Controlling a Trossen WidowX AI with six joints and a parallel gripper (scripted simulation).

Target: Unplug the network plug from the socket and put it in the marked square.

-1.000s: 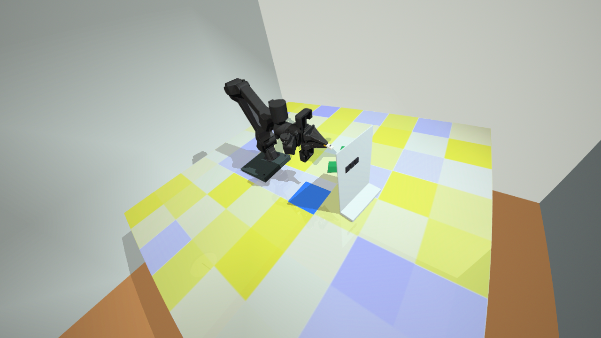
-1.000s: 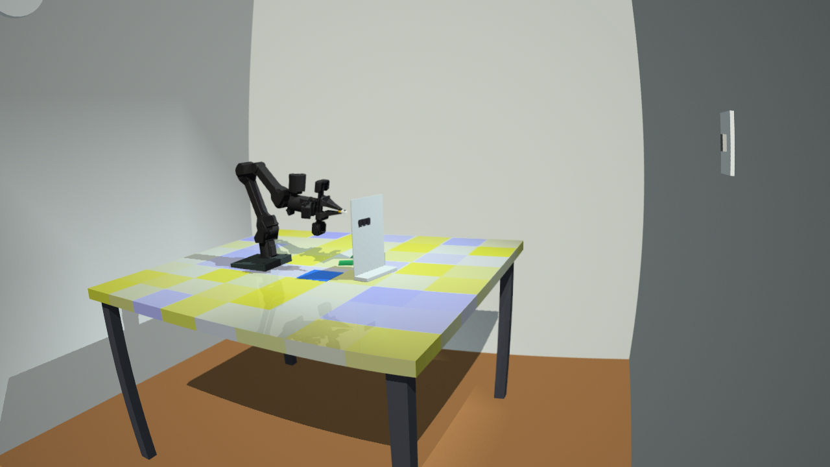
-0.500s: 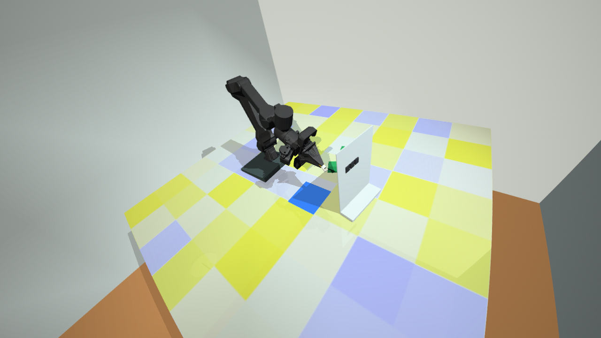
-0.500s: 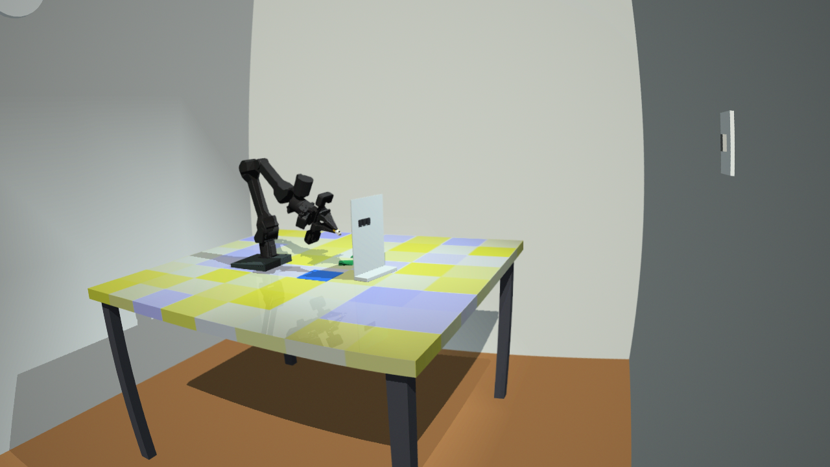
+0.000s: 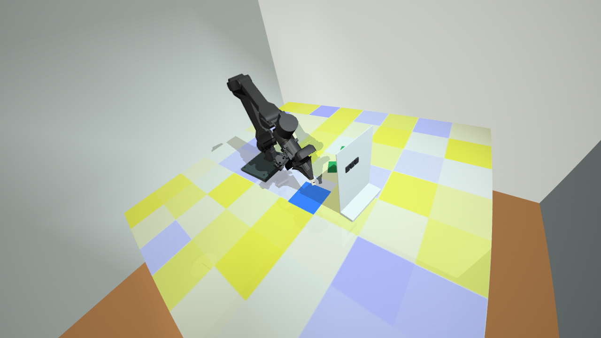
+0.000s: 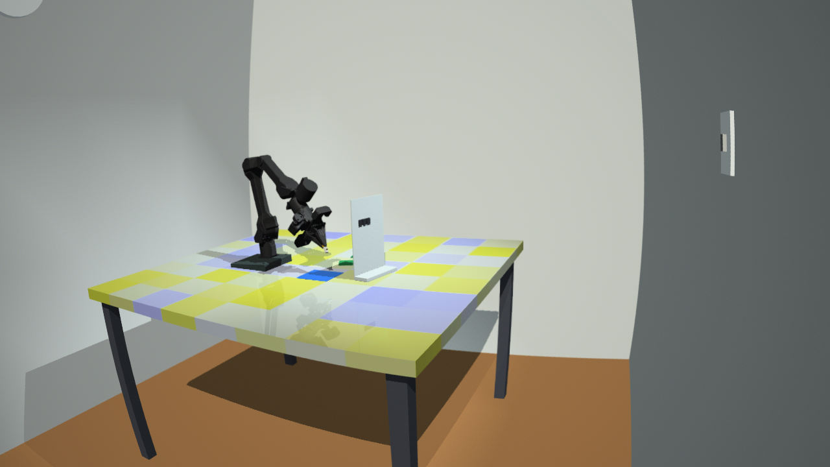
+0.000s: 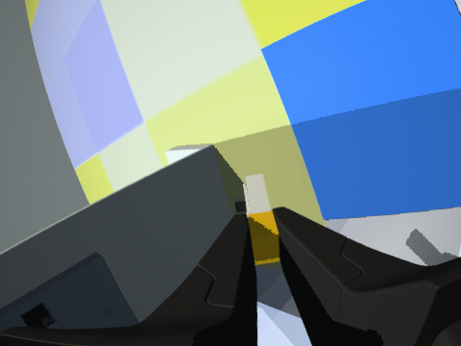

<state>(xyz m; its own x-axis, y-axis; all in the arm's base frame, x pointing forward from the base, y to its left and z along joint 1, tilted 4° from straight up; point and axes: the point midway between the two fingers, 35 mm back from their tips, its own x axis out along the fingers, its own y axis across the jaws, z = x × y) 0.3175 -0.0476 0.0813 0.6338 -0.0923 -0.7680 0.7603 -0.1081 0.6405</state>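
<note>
Right now my gripper tip is 20 mm past the blue square, 10 mm to the left of it and 90 mm above it. Round my gripper tip: upright panel 130 mm ahead, 70 mm to the left, 20 mm above; network plug 10 mm ahead.
</note>
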